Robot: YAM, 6 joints.
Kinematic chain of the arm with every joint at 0, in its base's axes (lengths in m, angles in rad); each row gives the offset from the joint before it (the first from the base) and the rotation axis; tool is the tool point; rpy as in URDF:
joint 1: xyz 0 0 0.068 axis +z
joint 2: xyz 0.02 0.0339 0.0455 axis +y
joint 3: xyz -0.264 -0.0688 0 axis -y
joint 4: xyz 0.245 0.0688 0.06 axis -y
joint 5: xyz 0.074 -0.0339 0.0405 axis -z
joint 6: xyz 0.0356 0 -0.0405 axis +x
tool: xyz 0 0 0 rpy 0 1.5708 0
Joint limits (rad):
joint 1: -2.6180..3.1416
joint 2: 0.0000..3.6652
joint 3: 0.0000..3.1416
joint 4: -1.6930..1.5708
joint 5: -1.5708..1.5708
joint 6: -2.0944..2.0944
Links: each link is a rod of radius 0.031 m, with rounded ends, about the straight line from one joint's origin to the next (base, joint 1, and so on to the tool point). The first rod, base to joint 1, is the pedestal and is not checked.
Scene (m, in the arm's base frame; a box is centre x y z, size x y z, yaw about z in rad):
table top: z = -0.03
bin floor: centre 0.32 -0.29 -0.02 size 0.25 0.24 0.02 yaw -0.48
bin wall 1: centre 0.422 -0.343 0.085 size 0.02 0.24 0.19 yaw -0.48
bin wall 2: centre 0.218 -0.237 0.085 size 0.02 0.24 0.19 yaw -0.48
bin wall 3: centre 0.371 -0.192 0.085 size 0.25 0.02 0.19 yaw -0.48
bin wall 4: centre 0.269 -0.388 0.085 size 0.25 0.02 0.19 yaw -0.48
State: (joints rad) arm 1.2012 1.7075 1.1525 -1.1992 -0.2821 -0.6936
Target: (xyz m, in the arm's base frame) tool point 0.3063 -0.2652 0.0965
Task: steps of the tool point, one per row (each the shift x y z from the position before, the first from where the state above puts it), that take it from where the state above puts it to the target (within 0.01 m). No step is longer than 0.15 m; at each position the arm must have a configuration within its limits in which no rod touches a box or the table.
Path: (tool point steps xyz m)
1: 0.0812 -0.0175 0.0123
2: 0.0767 -0.0438 0.0139
3: 0.0637 -0.0684 0.0153
4: 0.0427 -0.0886 0.0167
5: 0.0153 -0.1018 0.0179
6: -0.0159 -0.1060 0.0192
7: -0.0479 -0.1001 0.0202
8: 0.0109 -0.0096 -0.1073
9: -0.0109 0.0096 -0.1023

